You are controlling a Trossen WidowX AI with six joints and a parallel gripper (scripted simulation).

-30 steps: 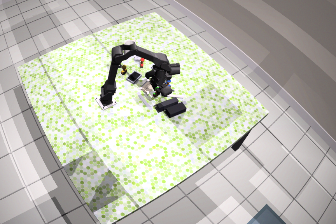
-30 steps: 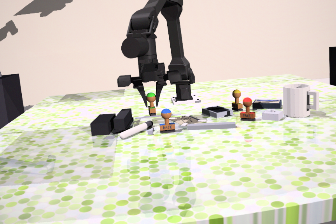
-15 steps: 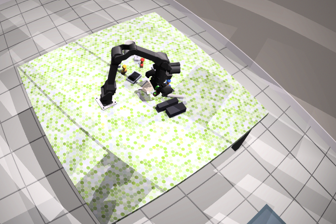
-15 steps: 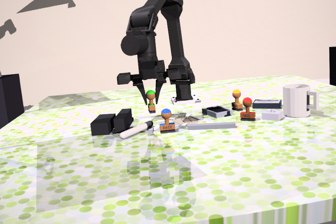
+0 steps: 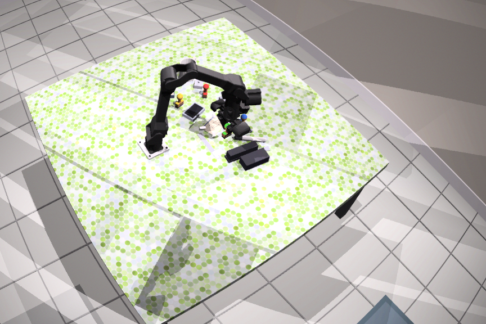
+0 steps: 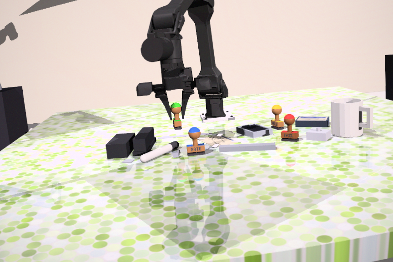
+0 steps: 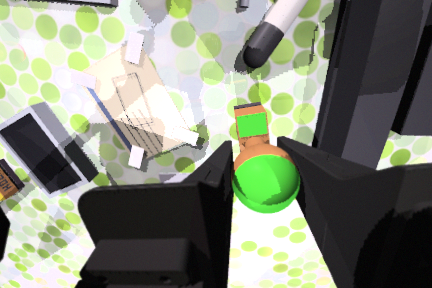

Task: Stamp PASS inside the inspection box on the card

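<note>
Right now the ink pad is 200 mm to the left of my gripper tip, 60 mm below it and 30 mm behind it. From my gripper tip the other things lie so: white marker (80 mm ahead, 50 mm below, 30 mm to the right); green-knobbed pass stamp (right at my gripper tip); beige card (100 mm to the left, 70 mm below, 10 mm ahead).
</note>
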